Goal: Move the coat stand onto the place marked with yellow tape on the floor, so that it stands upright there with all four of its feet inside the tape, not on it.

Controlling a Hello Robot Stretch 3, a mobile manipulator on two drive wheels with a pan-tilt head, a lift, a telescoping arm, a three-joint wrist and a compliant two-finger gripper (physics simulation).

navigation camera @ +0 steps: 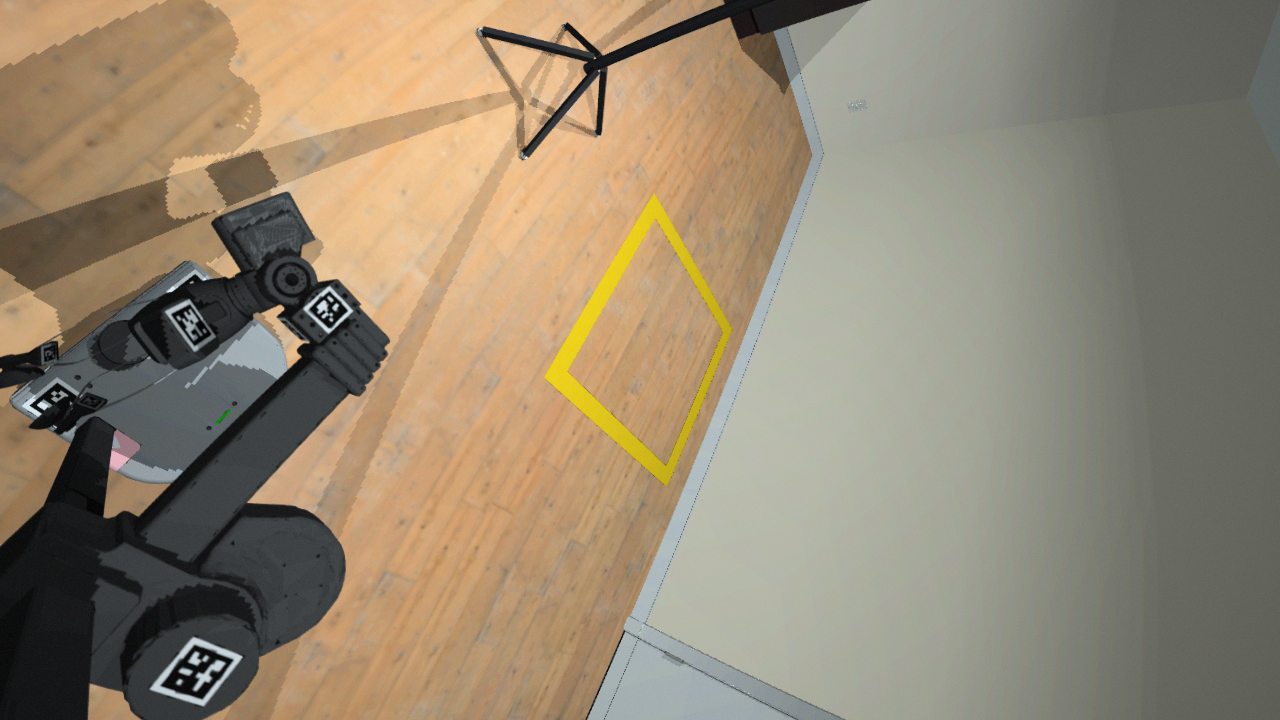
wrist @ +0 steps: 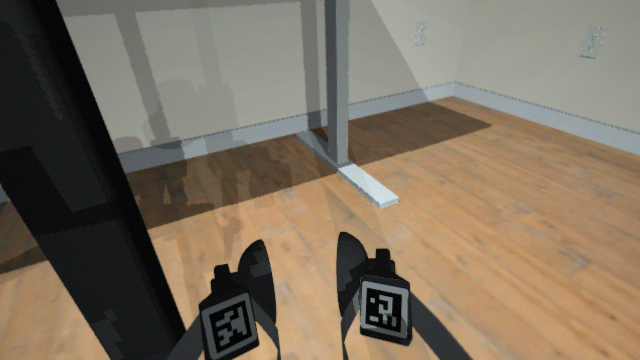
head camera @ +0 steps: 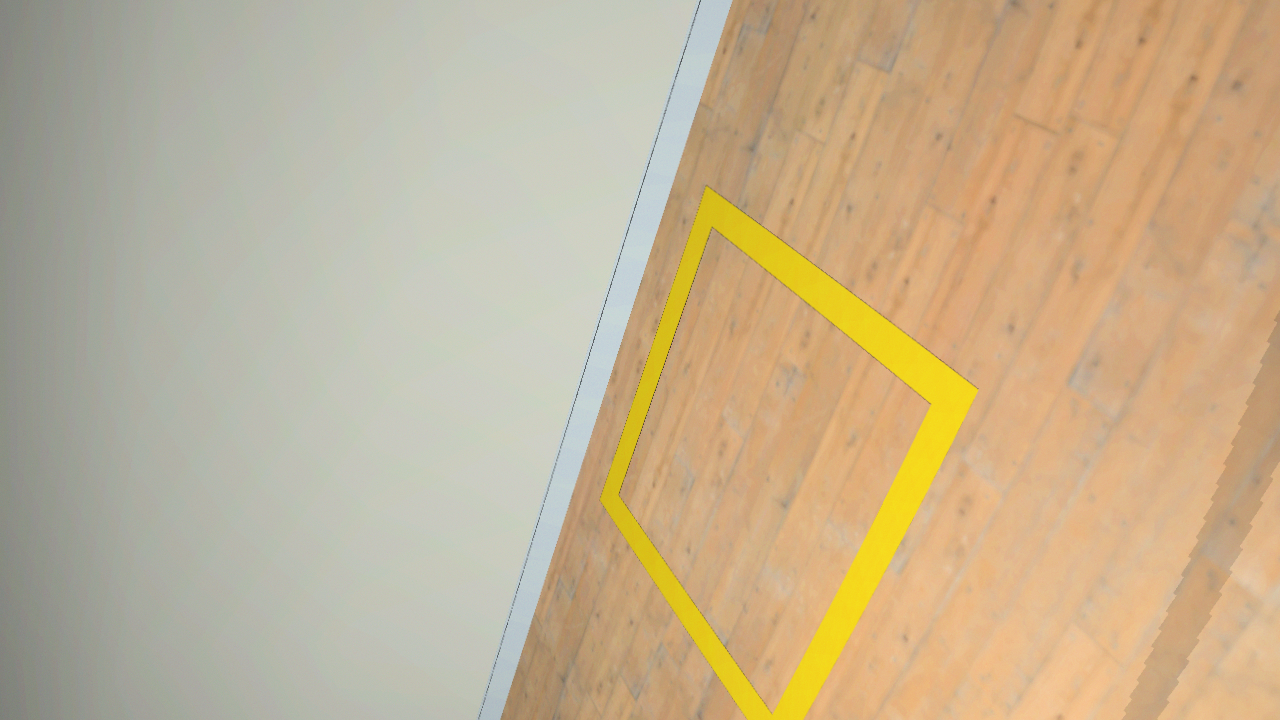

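Seen in the pictures: gripper, fingertip midpoint: [navigation camera: 14, 405] [wrist: 303, 263]; robot's base at its link origin: [navigation camera: 129, 340].
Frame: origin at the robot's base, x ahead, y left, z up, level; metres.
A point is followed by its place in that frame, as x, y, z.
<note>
The coat stand [navigation camera: 662, 37] @[-0.099, -1.286, 0.495] is black, with a thin pole and four splayed feet. It stands on the floor at the top of the navigation view, outside the tape; its upper part is cut off there. It does not show in the head or wrist view. The yellow tape [head camera: 831, 301] @[-1.219, -0.757, 0.001] [navigation camera: 606, 291] @[-0.806, -1.087, 0.001] forms a four-sided outline on the wood floor near the wall, with bare floor inside. My gripper [wrist: 303, 263] @[0.033, 0.090, 0.552] [navigation camera: 25, 395] @[0.033, 0.090, 0.552] is open, with nothing between its fingers. It is folded in over my base, well away from the coat stand.
A wall with a pale baseboard [head camera: 590, 367] @[-1.817, -1.416, 0.071] [navigation camera: 733, 385] @[-1.805, -1.491, 0.050] runs close along one side of the tape. A dark cabinet [navigation camera: 801, 12] @[-0.385, -2.800, 0.394] stands behind the coat stand's pole. A grey table leg [wrist: 338, 100] @[0.455, 1.078, 0.294] with a flat foot [wrist: 370, 185] shows in the wrist view, beside my black mast [wrist: 75, 210] @[-0.064, 0.116, 0.596].
</note>
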